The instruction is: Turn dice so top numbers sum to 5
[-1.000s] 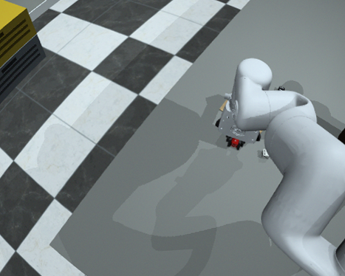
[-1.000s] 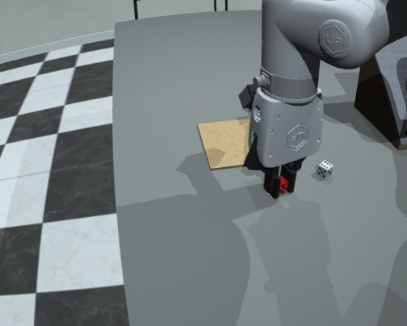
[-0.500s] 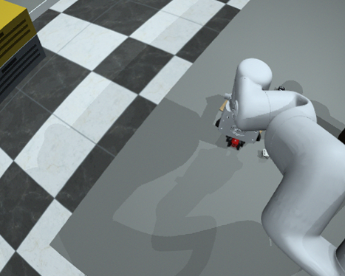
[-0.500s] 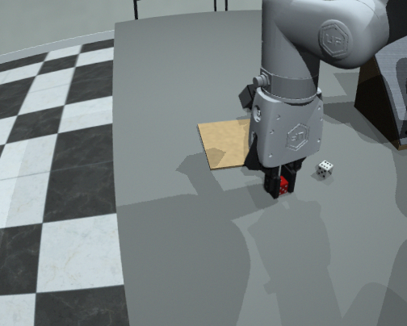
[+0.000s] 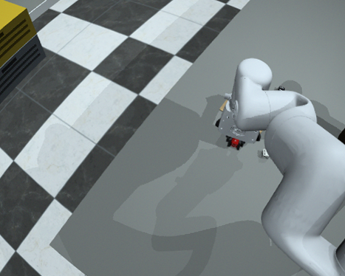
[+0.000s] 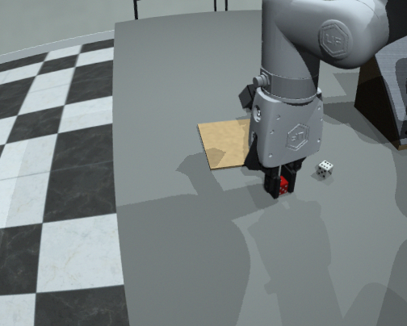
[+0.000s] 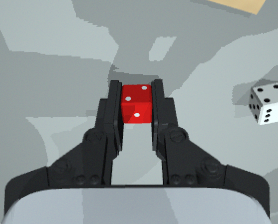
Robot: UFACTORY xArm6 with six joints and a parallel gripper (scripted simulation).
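Now: the tan mat 140 mm to the right of my hand, 40 mm ahead of it and 20 mm below it. Round my hand: red die: 10 mm below; white die: 90 mm behind, 30 mm to the right, 10 mm below; black die: 250 mm to the right, 10 mm below, 10 mm behind.
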